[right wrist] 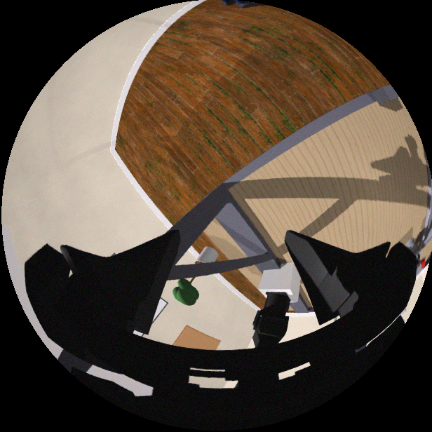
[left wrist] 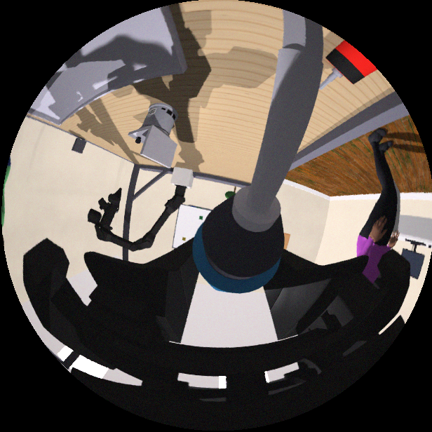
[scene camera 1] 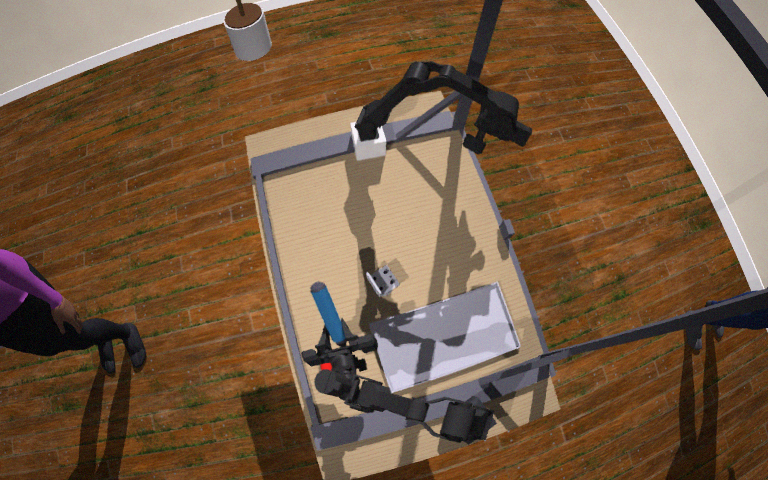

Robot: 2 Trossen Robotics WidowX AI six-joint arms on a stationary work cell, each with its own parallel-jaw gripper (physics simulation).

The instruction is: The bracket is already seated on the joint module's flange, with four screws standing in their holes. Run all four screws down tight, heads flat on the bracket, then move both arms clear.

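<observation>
The bracket sits on the grey joint module, which stands on the table. Dark spots show on the bracket's face in the scene view; screw heads and their depth are too small to tell. My left gripper is shut on the blue screwdriver. It is apart from the bracket, below and left of it in the scene view. The screwdriver's grey shaft runs upward in the left wrist view; its tip is cut off. My right gripper is open and empty, far from the bracket.
A red screwdriver lies near the left gripper, mostly hidden in the scene view. A pale tray lies right of the left gripper. Grey frame rails edge the table. A person stands beyond the left side.
</observation>
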